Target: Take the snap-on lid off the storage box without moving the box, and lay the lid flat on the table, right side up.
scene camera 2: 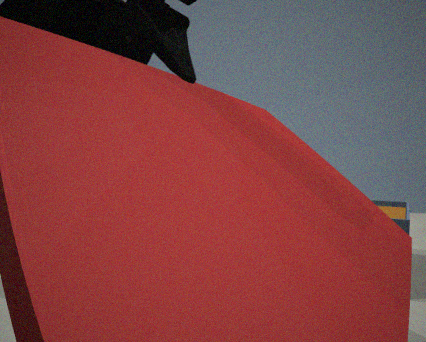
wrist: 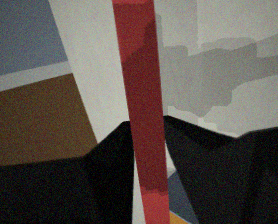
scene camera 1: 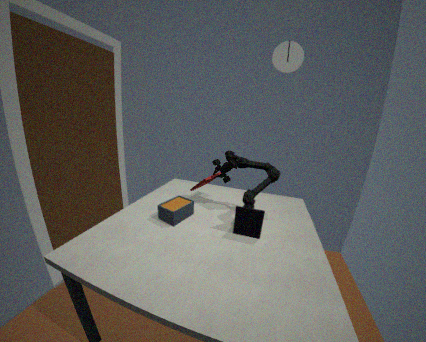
my gripper: holds a red lid (scene camera 2: 141,200)
